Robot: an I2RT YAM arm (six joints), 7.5 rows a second.
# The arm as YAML. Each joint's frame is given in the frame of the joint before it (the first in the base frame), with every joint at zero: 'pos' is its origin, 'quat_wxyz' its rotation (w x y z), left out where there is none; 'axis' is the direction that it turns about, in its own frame. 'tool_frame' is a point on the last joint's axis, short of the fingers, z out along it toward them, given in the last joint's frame.
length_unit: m
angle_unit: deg
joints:
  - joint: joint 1
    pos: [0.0, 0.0, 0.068]
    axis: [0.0, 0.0, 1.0]
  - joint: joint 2
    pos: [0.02, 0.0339, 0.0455]
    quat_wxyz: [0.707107, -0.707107, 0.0, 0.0]
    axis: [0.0, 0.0, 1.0]
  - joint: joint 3
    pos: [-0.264, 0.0, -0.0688]
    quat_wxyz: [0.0, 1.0, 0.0, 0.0]
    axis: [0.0, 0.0, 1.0]
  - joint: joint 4
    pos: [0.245, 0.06, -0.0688]
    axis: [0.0, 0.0, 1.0]
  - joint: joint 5
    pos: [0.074, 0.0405, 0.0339]
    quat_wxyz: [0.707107, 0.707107, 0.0, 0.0]
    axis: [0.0, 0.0, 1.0]
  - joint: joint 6
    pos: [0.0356, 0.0, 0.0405]
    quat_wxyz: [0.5, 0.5, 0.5, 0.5]
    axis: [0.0, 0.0, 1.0]
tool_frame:
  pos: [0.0, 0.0, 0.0]
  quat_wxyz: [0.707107, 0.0, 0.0, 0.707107]
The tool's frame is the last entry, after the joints.
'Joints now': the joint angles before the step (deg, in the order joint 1, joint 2, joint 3, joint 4, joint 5, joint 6). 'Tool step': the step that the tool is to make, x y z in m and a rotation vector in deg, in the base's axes. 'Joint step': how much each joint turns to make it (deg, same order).
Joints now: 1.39, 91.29, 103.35, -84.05, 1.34, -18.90
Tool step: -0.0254, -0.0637, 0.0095, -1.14, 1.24, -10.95
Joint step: -13.58, -2.63, -0.05, -3.63, 0.40, -2.88
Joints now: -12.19, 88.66, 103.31, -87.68, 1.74, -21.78
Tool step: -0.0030, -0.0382, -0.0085, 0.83, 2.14, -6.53
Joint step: -8.00, 1.78, -0.11, -0.36, -0.59, -1.36
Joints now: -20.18, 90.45, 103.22, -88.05, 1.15, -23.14
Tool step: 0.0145, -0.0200, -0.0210, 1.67, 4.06, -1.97
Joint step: -2.69, 4.53, -0.01, 0.16, -0.22, -0.69
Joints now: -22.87, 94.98, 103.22, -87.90, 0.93, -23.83
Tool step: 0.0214, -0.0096, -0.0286, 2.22, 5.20, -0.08
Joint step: -0.10, 5.69, 0.01, 0.03, -0.02, -0.01
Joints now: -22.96, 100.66, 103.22, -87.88, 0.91, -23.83
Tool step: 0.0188, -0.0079, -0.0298, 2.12, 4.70, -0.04
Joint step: 0.00, 5.48, -0.03, 0.36, -0.12, 0.04
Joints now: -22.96, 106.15, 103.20, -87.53, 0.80, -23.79
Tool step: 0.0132, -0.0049, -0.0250, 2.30, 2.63, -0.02
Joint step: -0.01, 3.99, -0.49, 1.16, -1.09, -0.03
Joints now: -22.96, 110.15, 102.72, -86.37, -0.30, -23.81
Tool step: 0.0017, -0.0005, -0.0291, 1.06, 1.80, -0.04
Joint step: 0.00, 0.97, -5.38, 4.27, -0.28, 0.02
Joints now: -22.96, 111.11, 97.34, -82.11, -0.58, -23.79
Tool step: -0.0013, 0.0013, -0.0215, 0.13, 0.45, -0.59
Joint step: 0.11, 0.02, -4.88, 4.44, -0.02, 0.70
